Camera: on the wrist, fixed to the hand. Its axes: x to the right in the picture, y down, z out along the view.
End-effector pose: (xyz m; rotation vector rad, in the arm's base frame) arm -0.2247 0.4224 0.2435 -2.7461 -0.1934 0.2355
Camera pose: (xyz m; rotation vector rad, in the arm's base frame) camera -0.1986 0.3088 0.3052 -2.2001 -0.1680 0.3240
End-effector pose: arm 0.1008 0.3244 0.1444 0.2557 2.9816 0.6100
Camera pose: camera 0.1027 0.3611 0.2710 0.2494 3.0073 -0.2158
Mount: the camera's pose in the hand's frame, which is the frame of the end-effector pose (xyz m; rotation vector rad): -0.0018 0.0838 -0.1018 0.5391 -0.0722 -0.0353
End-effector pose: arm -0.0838 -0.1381 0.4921 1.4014 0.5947 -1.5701
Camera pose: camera 0.0395 -0.0916 0.4879 1.7182 0.1506 -1.8870
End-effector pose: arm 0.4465 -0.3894 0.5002 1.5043 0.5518 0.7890
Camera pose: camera 0.3589 -0.3320 0.5804 2.0006 0.7748 0.5778
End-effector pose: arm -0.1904 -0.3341 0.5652 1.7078 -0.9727 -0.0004
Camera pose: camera -0.1949 -0.2552 0.6707 2.2293 -1.0576 0.1938
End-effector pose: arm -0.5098 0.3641 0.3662 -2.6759 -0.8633 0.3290
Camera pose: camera -0.4357 0.2761 0.4306 -2.1586 -0.7156 0.5630
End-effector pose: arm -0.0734 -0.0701 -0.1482 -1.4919 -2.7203 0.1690
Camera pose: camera 0.0062 -0.0189 -0.0564 -1.2918 -2.4557 0.8862
